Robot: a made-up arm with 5 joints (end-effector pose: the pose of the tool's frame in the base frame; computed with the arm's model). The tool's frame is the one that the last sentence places.
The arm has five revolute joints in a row. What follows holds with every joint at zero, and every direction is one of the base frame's.
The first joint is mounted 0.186 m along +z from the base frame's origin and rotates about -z.
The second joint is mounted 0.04 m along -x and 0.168 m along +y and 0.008 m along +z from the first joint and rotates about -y.
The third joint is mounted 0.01 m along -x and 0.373 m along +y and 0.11 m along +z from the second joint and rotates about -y.
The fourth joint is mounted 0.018 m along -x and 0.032 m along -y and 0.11 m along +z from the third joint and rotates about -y.
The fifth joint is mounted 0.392 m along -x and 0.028 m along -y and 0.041 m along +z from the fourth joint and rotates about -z.
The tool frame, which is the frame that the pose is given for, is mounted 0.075 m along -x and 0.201 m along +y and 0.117 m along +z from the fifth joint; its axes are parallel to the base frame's.
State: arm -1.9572 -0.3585 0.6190 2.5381 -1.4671
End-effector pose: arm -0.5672 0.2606 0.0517 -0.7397 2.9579 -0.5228
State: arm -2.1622 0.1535 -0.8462 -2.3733 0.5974
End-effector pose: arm -0.7627 -0.1008 0.2655 -3.0308 0.5860 0.0823
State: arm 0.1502 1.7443 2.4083 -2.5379 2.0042
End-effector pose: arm -0.1222 0.4884 -0.0628 1.5131 -1.1355 -1.5944
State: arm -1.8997 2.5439 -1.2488 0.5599 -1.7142
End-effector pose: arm -0.2953 -0.3051 -0.4912 -0.2141 2.3013 -1.6846
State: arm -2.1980 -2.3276 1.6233 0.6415 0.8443
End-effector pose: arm -0.4392 -0.5366 0.3972 -0.0678 0.0034 1.3532
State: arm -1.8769 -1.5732 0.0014 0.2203 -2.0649
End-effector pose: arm -0.3705 0.1118 0.7766 -0.1555 -1.6498 -1.9038
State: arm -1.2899 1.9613 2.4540 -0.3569 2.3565
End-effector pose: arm -0.3161 0.3178 0.1880 -2.2163 -0.5716 -0.5742
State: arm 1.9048 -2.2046 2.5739 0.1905 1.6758
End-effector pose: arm 0.5843 0.0534 0.2690 0.0878 0.7634 2.6091
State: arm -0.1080 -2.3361 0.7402 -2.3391 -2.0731
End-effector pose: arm 0.3805 0.3616 -0.3498 -2.1700 -1.4474 0.9691
